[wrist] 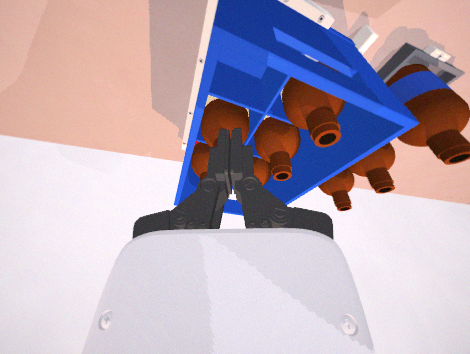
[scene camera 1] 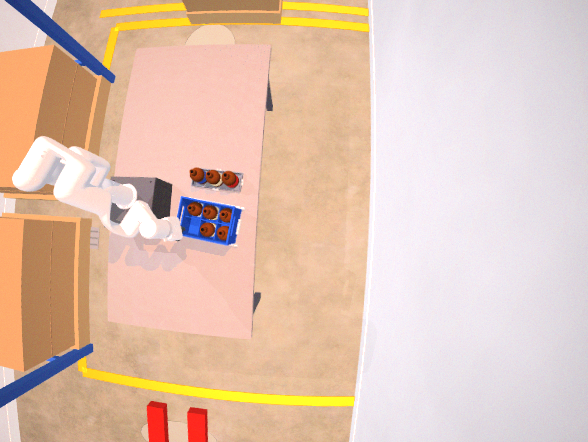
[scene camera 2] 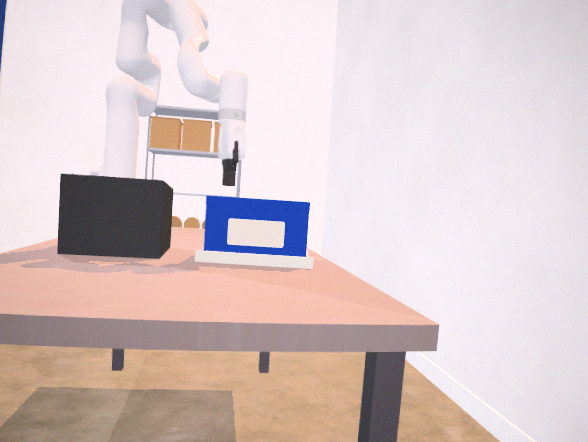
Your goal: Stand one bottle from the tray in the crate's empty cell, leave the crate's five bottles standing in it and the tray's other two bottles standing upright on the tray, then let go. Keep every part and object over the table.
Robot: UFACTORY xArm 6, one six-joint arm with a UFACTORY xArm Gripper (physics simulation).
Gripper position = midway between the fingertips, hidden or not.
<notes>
I see my gripper [scene camera 2: 228,186] and a red-labelled bottle [wrist: 338,186].
My gripper is seen too in the wrist view [wrist: 232,142].
</notes>
